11 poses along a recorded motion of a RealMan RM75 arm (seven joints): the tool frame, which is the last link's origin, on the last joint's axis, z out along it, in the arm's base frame.
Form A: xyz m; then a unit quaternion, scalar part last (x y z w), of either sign.
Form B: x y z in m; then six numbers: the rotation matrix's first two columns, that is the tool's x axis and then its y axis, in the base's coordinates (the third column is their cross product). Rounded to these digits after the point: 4 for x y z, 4 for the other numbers.
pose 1, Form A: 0.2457 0.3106 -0.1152 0.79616 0.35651 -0.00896 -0.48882
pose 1, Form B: 0.2457 0.3106 -0.1152 0.7456 0.5764 0.3343 0.5589 -0.2679 -0.7848
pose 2, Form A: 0.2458 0.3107 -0.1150 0.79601 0.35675 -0.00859 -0.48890
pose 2, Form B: 0.2458 0.3107 -0.1150 0.7453 0.5764 0.3352 0.5596 -0.2674 -0.7845
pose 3, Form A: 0.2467 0.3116 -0.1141 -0.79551 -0.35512 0.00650 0.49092
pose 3, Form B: 0.2467 0.3116 -0.1141 0.7477 0.5714 0.3383 0.5586 -0.2658 -0.7857
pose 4, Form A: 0.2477 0.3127 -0.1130 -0.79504 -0.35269 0.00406 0.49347
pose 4, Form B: 0.2477 0.3127 -0.1130 0.7512 0.5648 0.3416 0.5568 -0.2642 -0.7875
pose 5, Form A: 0.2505 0.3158 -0.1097 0.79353 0.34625 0.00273 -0.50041
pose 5, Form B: 0.2505 0.3158 -0.1097 0.7602 0.5468 0.3509 0.5523 -0.2594 -0.7923
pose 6, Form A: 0.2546 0.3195 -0.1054 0.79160 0.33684 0.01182 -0.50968
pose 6, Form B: 0.2546 0.3195 -0.1054 0.7728 0.5212 0.3621 0.5453 -0.2535 -0.7990
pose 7, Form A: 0.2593 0.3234 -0.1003 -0.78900 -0.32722 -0.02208 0.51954
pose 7, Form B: 0.2593 0.3234 -0.1003 0.7849 0.4934 0.3748 0.5393 -0.2460 -0.8054
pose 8, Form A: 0.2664 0.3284 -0.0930 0.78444 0.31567 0.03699 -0.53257
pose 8, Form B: 0.2664 0.3284 -0.0930 0.7980 0.4559 0.3943 0.5347 -0.2334 -0.8122
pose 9, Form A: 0.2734 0.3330 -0.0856 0.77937 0.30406 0.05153 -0.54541
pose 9, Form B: 0.2734 0.3330 -0.0856 0.8098 0.4177 0.4120 0.5302 -0.2201 -0.8188
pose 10, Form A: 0.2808 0.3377 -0.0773 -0.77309 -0.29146 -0.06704 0.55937
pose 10, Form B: 0.2808 0.3377 -0.0773 0.8211 0.3756 0.4297 0.5256 -0.2043 -0.8258
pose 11, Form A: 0.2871 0.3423 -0.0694 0.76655 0.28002 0.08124 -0.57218
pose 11, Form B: 0.2871 0.3423 -0.0694 0.8300 0.3363 0.4450 0.5223 -0.1884 -0.8317
